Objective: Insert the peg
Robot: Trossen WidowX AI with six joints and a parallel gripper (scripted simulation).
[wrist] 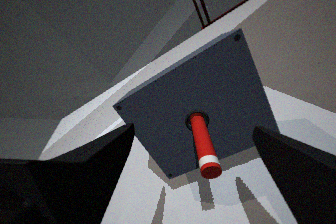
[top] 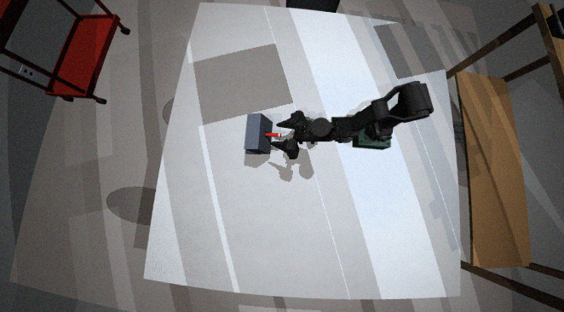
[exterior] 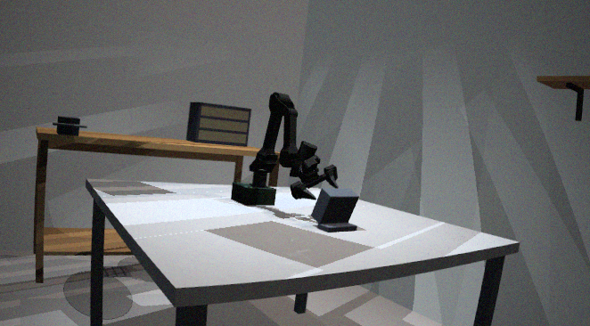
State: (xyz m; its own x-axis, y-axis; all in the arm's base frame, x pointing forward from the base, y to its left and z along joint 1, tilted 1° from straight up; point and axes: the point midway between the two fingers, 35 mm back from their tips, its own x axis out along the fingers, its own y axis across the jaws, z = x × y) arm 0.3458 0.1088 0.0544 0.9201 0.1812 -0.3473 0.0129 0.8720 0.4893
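Now: the round red peg 2 cm below my gripper tip and 1 cm behind it. Also, from my gripper tip: panel 5 cm ahead, 3 cm below, 1 cm to the left.
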